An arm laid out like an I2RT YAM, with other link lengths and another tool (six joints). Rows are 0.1 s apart.
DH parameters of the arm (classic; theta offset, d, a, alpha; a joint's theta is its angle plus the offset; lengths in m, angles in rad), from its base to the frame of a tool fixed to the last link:
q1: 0 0.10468 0.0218 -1.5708
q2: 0 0 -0.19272 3.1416
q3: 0.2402 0 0.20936 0
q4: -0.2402 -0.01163 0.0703 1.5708
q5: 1.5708 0.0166 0 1.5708
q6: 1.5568 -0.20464 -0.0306 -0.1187
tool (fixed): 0 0.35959 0 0
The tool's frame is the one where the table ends.
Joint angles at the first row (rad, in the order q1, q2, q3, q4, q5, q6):
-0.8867 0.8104 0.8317 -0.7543 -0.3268 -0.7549
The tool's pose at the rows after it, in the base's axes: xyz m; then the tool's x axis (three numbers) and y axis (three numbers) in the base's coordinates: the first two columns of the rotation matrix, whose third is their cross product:
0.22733 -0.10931 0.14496 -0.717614 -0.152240 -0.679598 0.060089 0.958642 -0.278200
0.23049 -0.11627 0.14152 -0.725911 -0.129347 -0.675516 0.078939 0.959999 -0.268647
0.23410 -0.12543 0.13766 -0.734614 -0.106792 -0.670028 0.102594 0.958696 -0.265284
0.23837 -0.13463 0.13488 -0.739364 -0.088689 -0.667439 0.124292 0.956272 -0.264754
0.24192 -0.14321 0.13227 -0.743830 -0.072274 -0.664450 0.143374 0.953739 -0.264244
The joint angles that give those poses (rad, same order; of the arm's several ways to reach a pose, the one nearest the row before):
-0.8913 0.8392 0.8334 -0.7339 -0.3142 -0.7441
-0.8912 0.8770 0.8382 -0.7091 -0.2984 -0.7281
-0.8920 0.9200 0.8436 -0.6755 -0.2768 -0.7123
-0.8921 0.9640 0.8523 -0.6393 -0.2580 -0.6973
-0.8943 1.0054 0.8628 -0.6089 -0.2425 -0.6858

